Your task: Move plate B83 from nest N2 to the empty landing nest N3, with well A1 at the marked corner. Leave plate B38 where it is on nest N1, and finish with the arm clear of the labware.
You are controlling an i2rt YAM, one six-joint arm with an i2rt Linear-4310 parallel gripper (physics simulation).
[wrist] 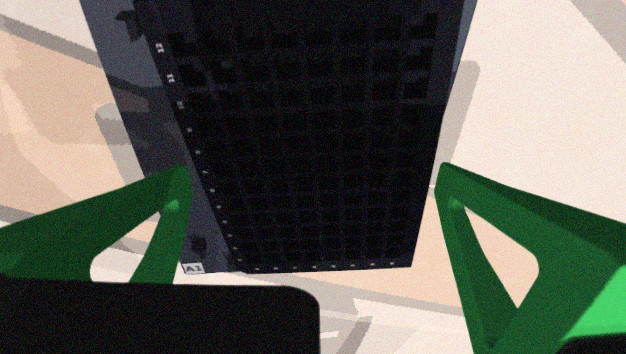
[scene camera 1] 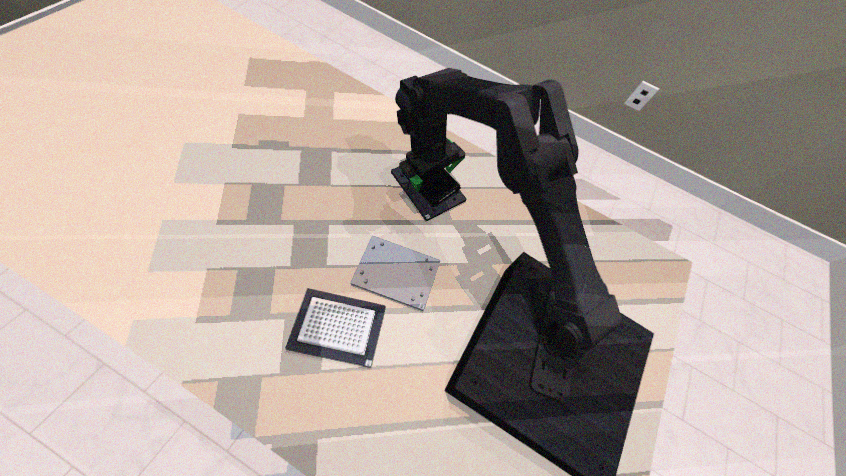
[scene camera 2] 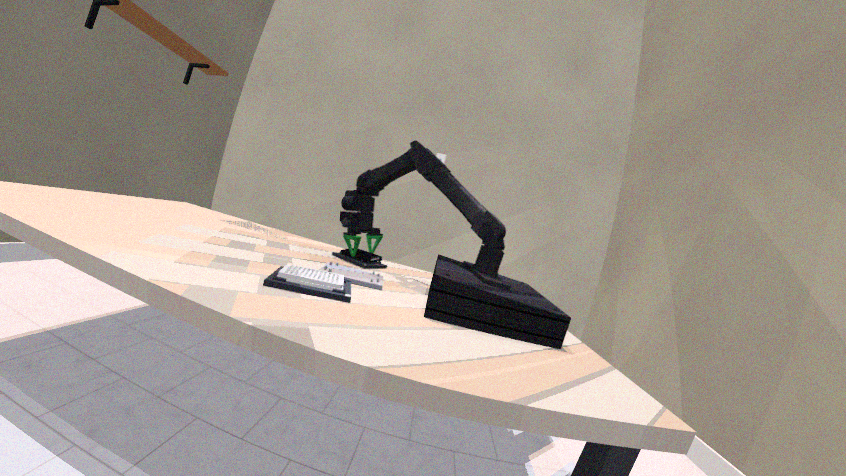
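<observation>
Gripper (scene camera 1: pixel 432 180), (scene camera 2: pixel 362 255), (wrist: pixel 313 177): open, holding nothing. A grey nest with small pegs (scene camera 1: pixel 387 269), (scene camera 2: pixel 358 277) is visible as well.
</observation>
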